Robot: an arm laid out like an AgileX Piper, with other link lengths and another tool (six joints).
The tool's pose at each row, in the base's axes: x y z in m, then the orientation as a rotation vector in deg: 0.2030, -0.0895, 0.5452, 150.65, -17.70, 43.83; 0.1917, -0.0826, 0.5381, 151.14, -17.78, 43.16; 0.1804, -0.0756, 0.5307, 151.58, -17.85, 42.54; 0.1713, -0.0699, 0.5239, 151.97, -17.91, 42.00; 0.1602, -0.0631, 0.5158, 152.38, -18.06, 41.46; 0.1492, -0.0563, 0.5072, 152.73, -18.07, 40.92; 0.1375, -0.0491, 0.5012, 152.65, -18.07, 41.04
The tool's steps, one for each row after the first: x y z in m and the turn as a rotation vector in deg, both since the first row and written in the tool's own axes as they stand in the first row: -0.0140, -0.0048, -0.0027, 0.24, -0.58, -0.01; -0.0281, -0.0099, -0.0051, 0.45, -1.11, -0.02; -0.0400, -0.0142, -0.0065, 0.65, -1.58, -0.02; -0.0543, -0.0193, -0.0082, 0.85, -2.06, 0.04; -0.0689, -0.0246, -0.0095, 1.02, -2.50, -0.01; -0.0826, -0.0293, -0.0134, 0.98, -2.40, 0.00
